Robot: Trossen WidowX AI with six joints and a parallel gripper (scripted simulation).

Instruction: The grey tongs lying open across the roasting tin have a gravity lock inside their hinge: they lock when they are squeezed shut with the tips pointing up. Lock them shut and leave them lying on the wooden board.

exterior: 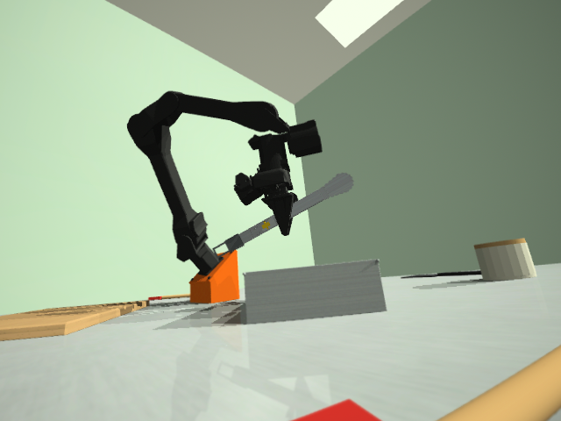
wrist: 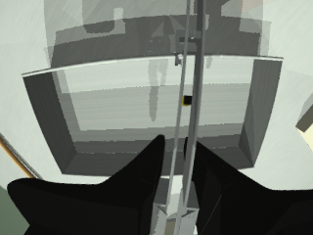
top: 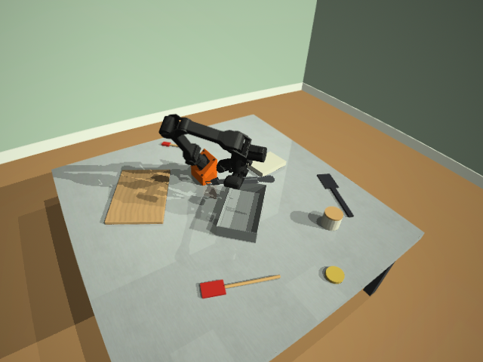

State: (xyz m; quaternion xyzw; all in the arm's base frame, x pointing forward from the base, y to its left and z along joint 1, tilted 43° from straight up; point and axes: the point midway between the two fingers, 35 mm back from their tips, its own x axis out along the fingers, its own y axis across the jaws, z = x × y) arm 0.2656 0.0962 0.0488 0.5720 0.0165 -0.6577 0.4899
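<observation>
The wooden board lies 27 cm behind my gripper tip, 35 cm to the right of it and 12 cm below it. The rest, counted from my gripper tip: grey roasting tin (3 cm ahead, 1 cm to the left, 10 cm below); yellow lock piece (2 cm behind, 3 cm to the right, 2 cm above); cream block (22 cm behind, 30 cm to the left, 11 cm below).
</observation>
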